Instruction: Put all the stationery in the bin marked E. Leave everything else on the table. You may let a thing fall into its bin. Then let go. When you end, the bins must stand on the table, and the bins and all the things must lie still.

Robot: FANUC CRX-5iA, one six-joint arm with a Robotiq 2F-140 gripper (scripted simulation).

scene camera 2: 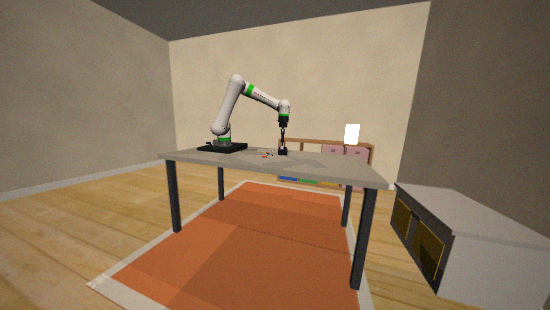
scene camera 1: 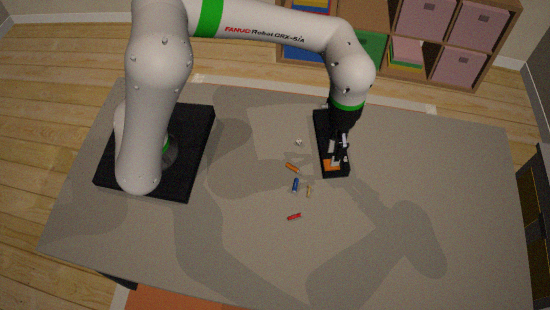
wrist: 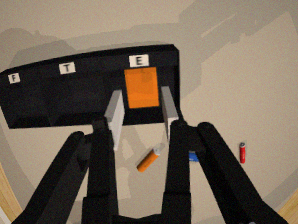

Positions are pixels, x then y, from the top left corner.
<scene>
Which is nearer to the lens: the long black bin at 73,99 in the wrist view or the orange block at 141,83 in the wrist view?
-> The orange block.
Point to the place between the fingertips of my gripper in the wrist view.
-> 142,100
</scene>
